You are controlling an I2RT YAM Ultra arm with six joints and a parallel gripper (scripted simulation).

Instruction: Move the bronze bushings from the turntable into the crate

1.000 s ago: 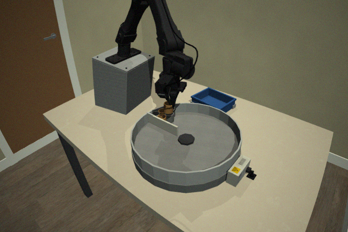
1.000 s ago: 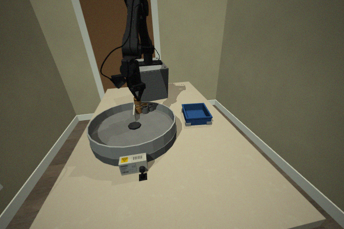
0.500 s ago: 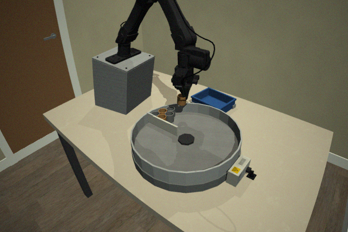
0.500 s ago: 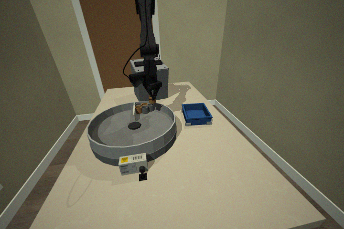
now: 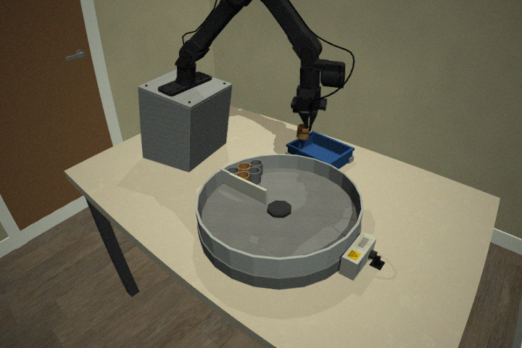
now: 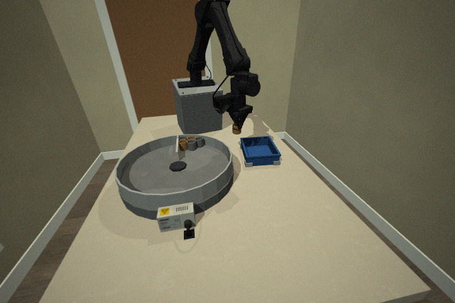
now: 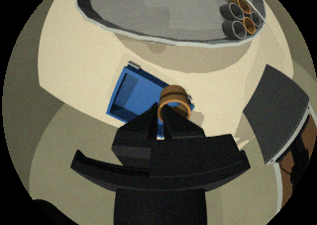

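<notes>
Right now my hand is 130 mm above the blue crate and 90 mm to the right of it. Round my hand: grey turntable (280 mm to the right, 100 mm below, 60 mm ahead).
</notes>
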